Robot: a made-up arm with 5 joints.
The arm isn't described. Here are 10 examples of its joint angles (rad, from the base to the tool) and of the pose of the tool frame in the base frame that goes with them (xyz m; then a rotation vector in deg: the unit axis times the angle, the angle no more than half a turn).
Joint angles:
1: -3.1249 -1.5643 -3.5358 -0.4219 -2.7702
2: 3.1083 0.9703 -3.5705 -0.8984 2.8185
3: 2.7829 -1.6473 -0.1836 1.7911 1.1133
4: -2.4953 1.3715 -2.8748 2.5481 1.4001
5: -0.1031 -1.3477 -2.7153 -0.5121 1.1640
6: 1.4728 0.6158 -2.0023 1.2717 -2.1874
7: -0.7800 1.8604 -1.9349 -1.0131 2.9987
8: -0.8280 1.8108 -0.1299 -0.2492 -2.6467
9: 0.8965 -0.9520 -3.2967 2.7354 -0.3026
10: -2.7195 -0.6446 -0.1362 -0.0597 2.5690
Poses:
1: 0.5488 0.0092 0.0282 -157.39 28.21 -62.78
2: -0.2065 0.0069 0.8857 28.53 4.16 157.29
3: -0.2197 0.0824 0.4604 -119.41 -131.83 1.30
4: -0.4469 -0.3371 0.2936 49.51 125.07 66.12
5: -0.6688 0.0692 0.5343 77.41 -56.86 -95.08
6: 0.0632 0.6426 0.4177 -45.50 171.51 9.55
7: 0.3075 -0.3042 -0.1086 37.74 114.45 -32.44
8: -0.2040 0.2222 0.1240 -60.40 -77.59 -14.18
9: -0.2685 -0.3359 0.6714 -96.10 -65.68 -105.09
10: -0.3451 -0.1550 0.3115 -141.67 -76.91 71.83
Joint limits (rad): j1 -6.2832..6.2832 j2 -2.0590..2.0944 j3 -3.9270..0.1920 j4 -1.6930..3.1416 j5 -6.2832..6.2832
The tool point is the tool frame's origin. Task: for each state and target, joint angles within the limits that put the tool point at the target. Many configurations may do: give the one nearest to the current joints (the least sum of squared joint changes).
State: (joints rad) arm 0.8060 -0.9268 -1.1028 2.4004 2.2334
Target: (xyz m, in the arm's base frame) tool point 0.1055 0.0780 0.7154
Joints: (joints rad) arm 0.6366 -1.0725 -1.2772 2.3987 2.2334
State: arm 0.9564 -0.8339 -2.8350 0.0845 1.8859
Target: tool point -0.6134 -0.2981 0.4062
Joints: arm 0.4524 -1.1349 -3.3353 -0.1727 1.8859
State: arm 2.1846 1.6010 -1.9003 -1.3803 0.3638
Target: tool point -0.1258 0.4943 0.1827
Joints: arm 1.8200 1.3165 -1.8043 -1.6930 0.3638
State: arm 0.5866 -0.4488 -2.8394 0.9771 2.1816
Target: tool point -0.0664 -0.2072 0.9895
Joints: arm 1.2607 -0.6426 -2.8076 1.6255 2.1816
